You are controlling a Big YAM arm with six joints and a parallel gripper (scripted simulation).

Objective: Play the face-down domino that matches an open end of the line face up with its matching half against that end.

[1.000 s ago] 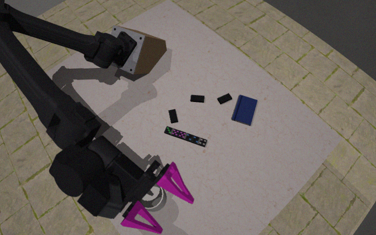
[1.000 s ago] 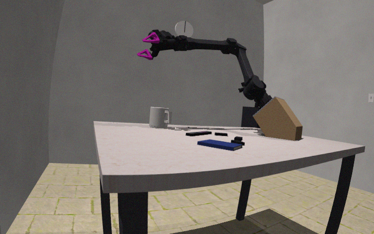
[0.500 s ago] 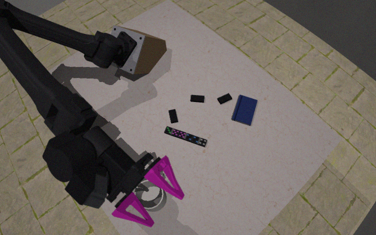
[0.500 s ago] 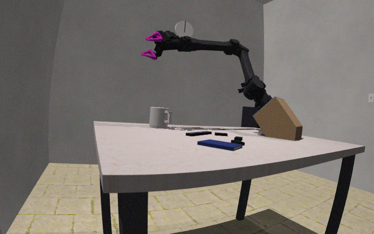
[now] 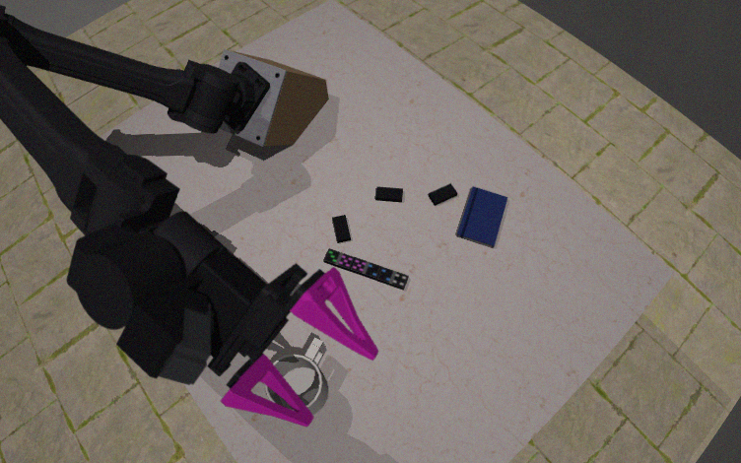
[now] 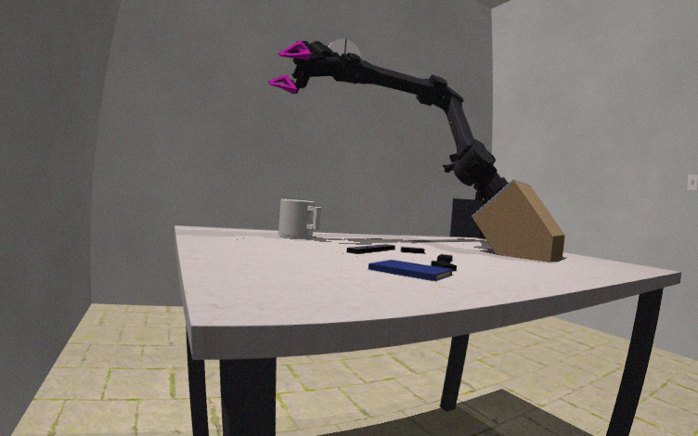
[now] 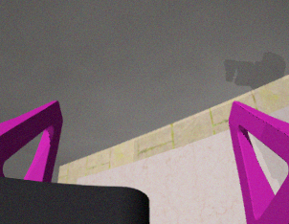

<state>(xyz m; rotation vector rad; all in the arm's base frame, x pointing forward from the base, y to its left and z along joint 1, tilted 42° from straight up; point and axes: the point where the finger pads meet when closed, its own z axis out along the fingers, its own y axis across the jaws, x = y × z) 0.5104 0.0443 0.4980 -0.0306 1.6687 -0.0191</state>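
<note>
Right now my hand is 180 mm past the domino, 450 mm to the right of it and 440 mm above it. Also, from my hand: blue book 80 mm behind, 460 mm to the left, 440 mm below; then mug 110 mm behind, 20 mm to the right, 400 mm below.
</note>
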